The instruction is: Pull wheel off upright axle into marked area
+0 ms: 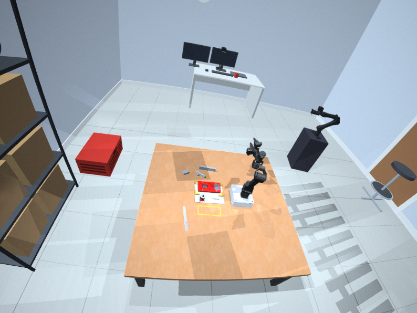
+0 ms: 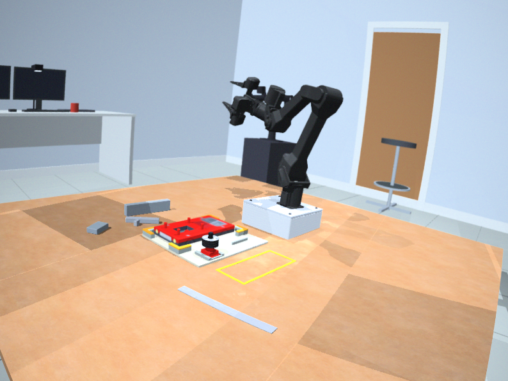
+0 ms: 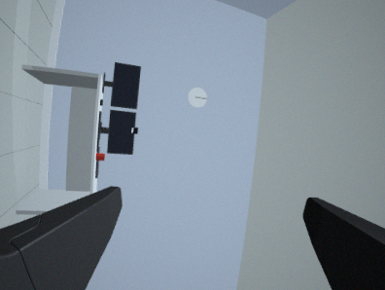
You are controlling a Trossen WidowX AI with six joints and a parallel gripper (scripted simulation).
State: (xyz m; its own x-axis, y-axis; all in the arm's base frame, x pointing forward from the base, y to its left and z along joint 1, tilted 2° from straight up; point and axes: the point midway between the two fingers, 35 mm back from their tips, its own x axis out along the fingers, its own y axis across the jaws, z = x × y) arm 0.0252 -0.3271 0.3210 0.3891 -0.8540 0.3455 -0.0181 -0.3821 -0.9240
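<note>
My gripper tip is 32 cm short of the wheel, 43 cm to the right of it and 37 cm above it. The rest, counted from my gripper tip: small grey block (52 cm ahead, 17 cm to the left, 40 cm below); black axle (33 cm ahead, 43 cm to the left, 37 cm below); long grey strip (43 cm ahead, 63 cm to the left, 41 cm below).
</note>
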